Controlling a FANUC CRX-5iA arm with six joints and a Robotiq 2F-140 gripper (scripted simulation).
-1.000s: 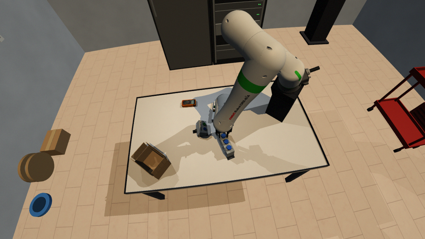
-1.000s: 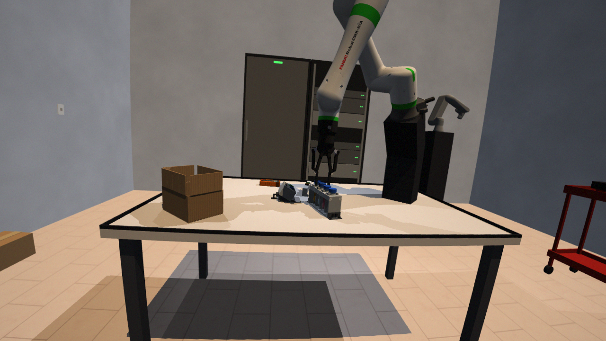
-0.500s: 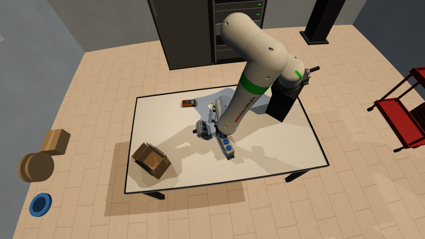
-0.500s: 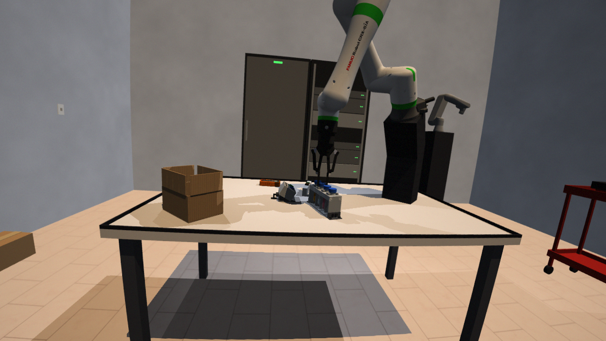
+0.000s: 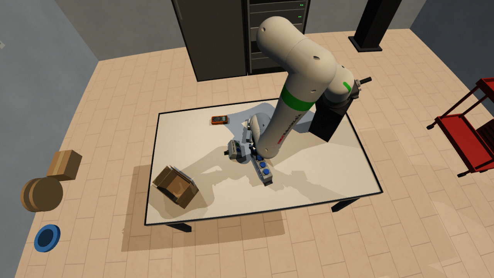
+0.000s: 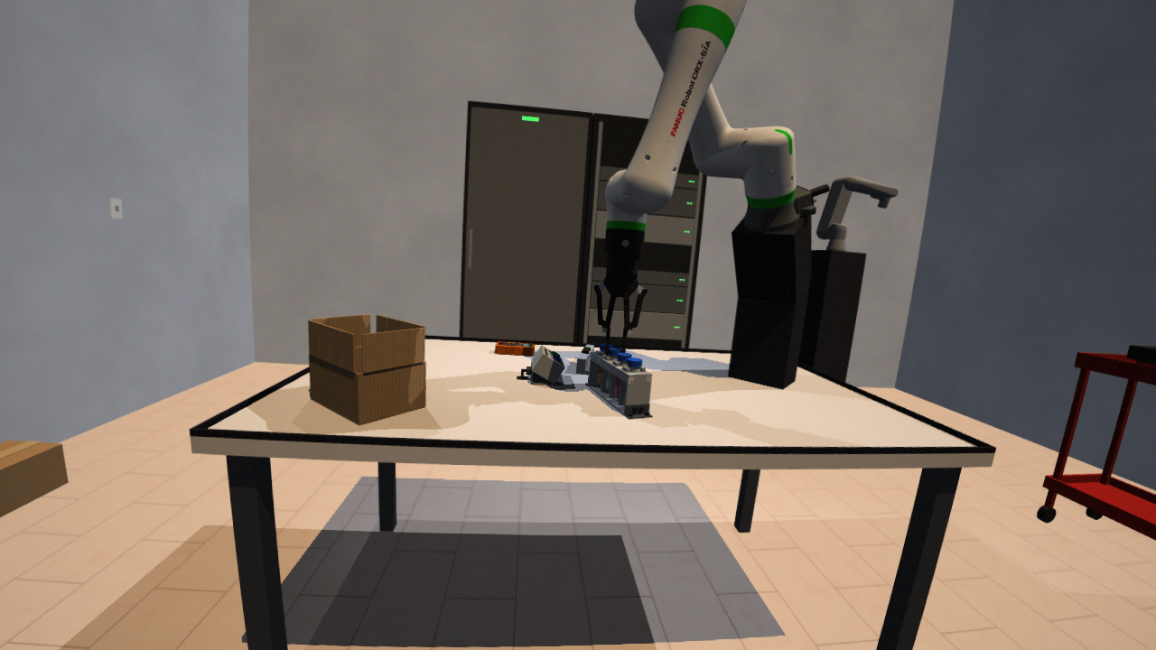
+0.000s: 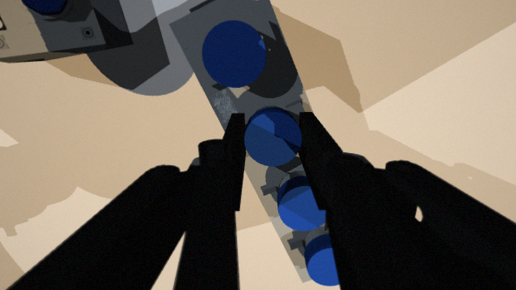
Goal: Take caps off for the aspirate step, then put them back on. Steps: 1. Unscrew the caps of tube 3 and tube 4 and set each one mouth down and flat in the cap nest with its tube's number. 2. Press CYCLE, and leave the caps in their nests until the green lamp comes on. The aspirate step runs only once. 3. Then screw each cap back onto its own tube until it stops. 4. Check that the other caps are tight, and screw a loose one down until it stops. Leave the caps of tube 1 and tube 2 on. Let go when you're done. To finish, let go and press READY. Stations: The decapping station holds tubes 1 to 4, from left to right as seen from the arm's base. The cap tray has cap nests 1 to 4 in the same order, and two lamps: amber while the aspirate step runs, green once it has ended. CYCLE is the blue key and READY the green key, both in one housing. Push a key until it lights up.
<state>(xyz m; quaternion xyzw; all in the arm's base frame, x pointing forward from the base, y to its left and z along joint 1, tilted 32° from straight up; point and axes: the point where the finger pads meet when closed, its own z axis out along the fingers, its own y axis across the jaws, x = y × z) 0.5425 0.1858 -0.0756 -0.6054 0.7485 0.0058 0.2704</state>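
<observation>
My gripper is now 3 cm above the blue cap. Also, from my hand: blue cycle key 14 cm ahead, 11 cm to the right, 7 cm below; then key housing 16 cm ahead, 13 cm to the right, 9 cm below; then green ready key 14 cm ahead, 15 cm to the right, 7 cm below.
</observation>
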